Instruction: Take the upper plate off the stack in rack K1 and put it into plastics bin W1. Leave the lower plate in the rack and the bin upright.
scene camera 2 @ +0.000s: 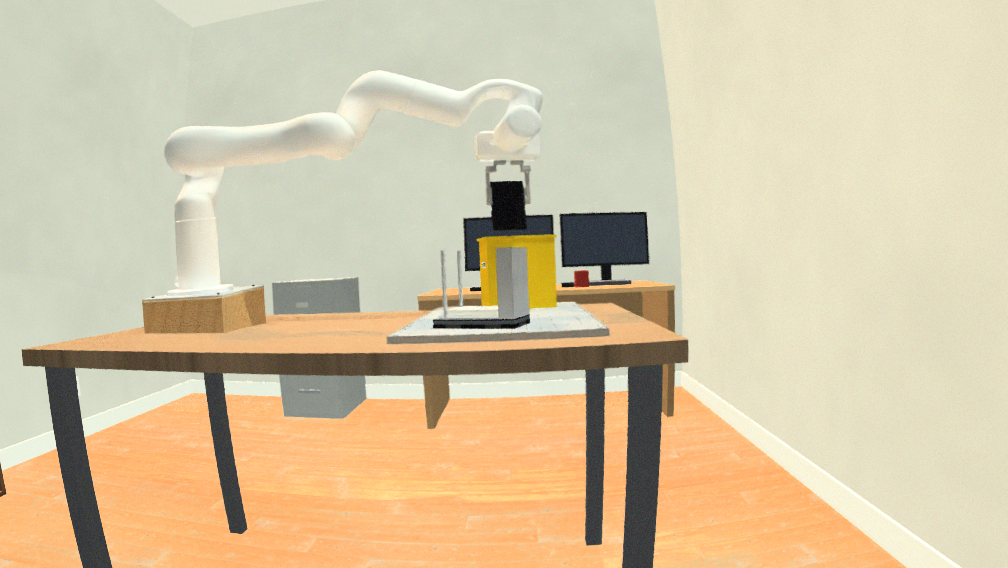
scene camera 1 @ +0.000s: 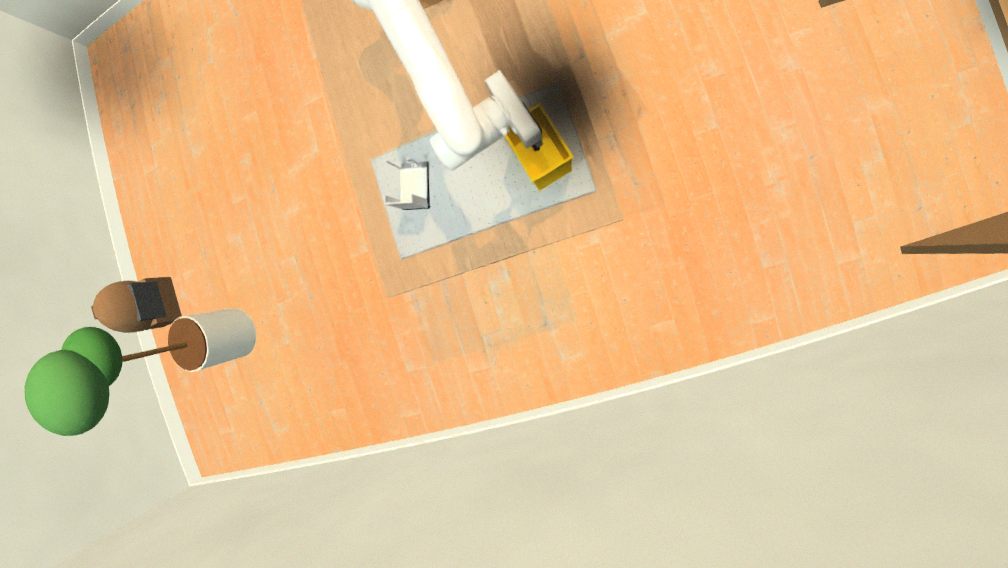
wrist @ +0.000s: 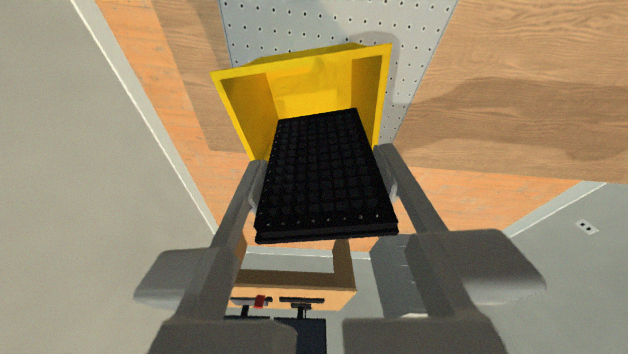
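Observation:
My gripper (scene camera 1: 536,145) (scene camera 2: 507,200) (wrist: 321,159) is shut on a black plate (scene camera 2: 508,211) (wrist: 322,185) and holds it steeply tilted in the air. In the wrist view the plate's far end overlaps the opening of yellow bin W1 (scene camera 1: 555,177) (scene camera 2: 541,275) (wrist: 250,107). In scene camera 2 its lower edge is slightly above the bin's rim. The bin is upright. Rack K1 (scene camera 2: 512,282) has a dark base, a grey corner block and thin posts. A pale plate (scene camera 1: 414,183) (scene camera 2: 471,312) lies low in it.
A grey perforated board (scene camera 1: 479,194) (scene camera 2: 564,328) (wrist: 300,20) carries the rack and bin on the wooden table (scene camera 1: 469,254) (scene camera 2: 303,342). The arm base stands on a wooden block (scene camera 2: 183,315). Behind are a desk with monitors (scene camera 2: 603,238) and a cabinet (scene camera 2: 315,296).

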